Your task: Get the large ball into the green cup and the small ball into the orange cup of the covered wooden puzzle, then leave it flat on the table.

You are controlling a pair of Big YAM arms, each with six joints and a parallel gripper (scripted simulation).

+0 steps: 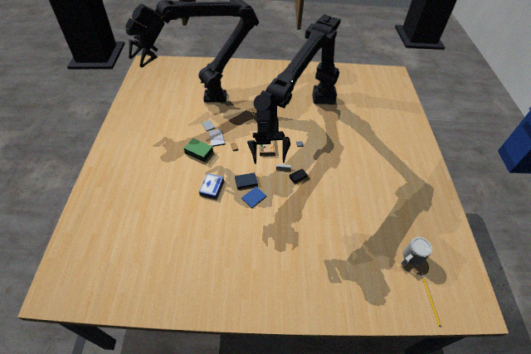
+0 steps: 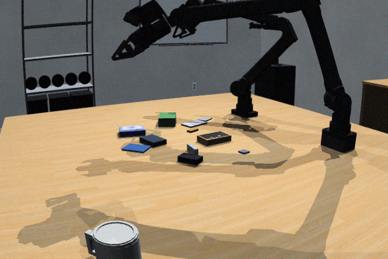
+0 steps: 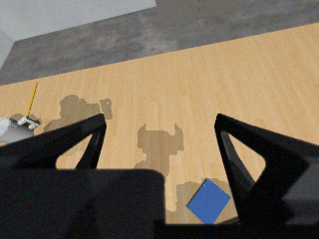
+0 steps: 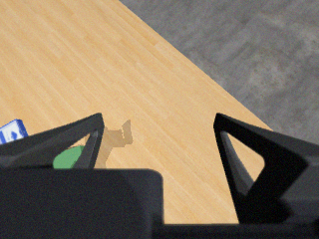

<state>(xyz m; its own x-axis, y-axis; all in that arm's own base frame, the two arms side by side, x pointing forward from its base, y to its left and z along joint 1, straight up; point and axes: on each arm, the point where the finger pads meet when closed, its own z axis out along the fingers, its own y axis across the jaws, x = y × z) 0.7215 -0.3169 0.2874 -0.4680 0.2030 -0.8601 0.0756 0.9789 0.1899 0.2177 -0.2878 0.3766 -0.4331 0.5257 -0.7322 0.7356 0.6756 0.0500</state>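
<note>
Right now the covered wooden puzzle is 36 cm behind my left hand, 33 cm below it and 1 cm to the left of it. Round my left hand: blue tile: 33 cm below, 7 cm behind, 5 cm to the right; then blue-and-white box: 32 cm below, 23 cm to the right, 12 cm behind; then black box: 32 cm below, 18 cm behind, 15 cm to the left.
</note>
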